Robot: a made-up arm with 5 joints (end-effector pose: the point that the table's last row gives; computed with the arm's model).
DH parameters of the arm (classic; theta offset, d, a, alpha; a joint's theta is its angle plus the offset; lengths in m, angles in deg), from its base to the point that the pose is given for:
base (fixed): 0 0 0 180
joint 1: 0 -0.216 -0.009 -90
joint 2: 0 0.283 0.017 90
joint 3: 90 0.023 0.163 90
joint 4: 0 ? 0.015 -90
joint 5: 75.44 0 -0.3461 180
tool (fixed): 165.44 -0.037 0 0
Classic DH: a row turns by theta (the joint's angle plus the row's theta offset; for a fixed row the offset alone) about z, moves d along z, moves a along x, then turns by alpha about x.
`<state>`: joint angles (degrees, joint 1 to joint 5).
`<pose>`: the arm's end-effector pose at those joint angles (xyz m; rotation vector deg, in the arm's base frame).
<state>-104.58 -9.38 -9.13 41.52 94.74</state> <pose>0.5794 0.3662 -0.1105 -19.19 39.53 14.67</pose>
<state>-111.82 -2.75 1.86 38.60 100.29</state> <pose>0.6076 0.3904 -0.0679 -12.61 36.51 8.38</pose>
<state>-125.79 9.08 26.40 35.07 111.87</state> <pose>0.6154 0.3620 -0.0556 -2.91 39.78 -9.47</pose>
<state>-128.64 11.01 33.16 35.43 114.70</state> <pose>0.6061 0.3339 -0.0693 -2.12 42.41 -15.47</pose>
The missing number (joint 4, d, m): 0.13
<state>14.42 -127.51 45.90 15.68 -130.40</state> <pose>-0.0117 -0.1583 0.2790 93.62 72.35 32.47</pose>
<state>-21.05 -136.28 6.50 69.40 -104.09</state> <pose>0.2671 -0.2246 0.0617 81.49 58.82 6.13</pose>
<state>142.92 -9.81 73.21 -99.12 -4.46</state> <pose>-0.4047 0.6754 0.1136 -49.04 -124.97 93.78</pose>
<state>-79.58 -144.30 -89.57 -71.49 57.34</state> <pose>-0.1212 -0.1123 -0.1219 -33.97 77.01 94.85</pose>
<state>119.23 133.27 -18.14 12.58 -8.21</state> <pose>-0.0120 0.3474 0.5707 -124.88 -45.06 -35.77</pose>
